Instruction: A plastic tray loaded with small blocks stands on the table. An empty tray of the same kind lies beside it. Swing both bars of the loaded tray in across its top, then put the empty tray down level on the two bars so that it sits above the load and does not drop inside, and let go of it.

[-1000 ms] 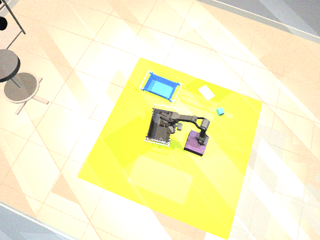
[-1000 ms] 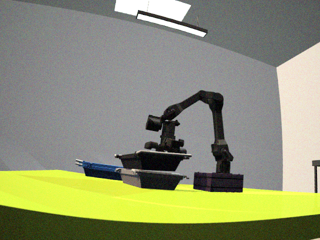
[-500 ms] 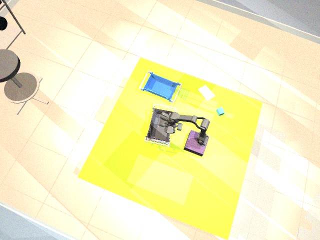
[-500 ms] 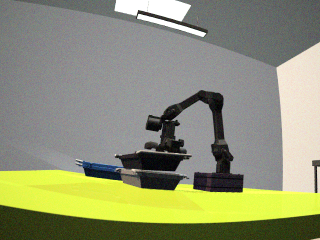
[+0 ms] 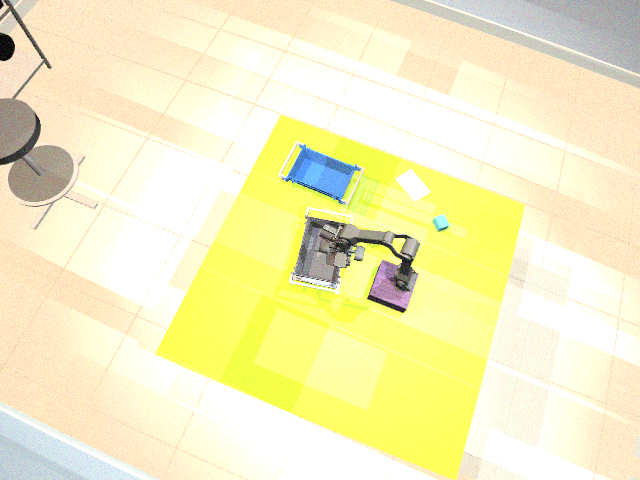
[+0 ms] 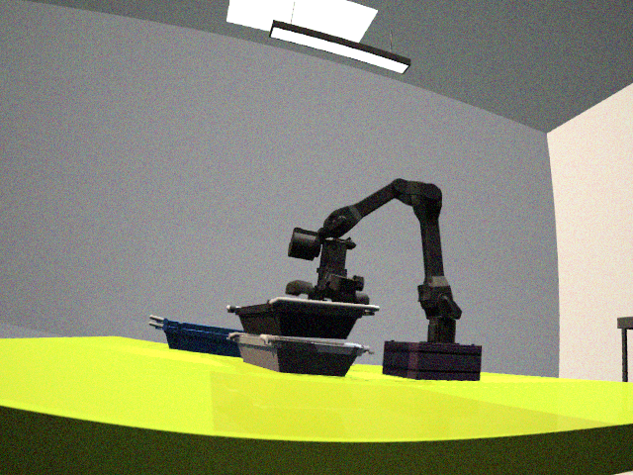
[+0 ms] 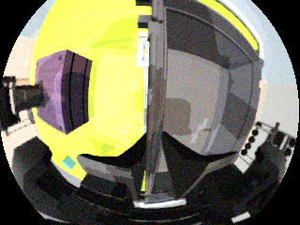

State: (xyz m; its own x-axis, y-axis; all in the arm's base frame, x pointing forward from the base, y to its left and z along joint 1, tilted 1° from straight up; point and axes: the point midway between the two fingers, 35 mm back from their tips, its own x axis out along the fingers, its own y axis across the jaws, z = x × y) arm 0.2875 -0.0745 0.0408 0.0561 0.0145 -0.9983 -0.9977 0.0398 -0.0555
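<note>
Now: the dark grey tray 8 cm ahead of my gripper tip and 3 cm above it. From my gripper tip the other things lie so: white card: 30 cm behind, 46 cm to the right, 8 cm below; then cyan block: 44 cm behind, 28 cm to the right, 6 cm below.
</note>
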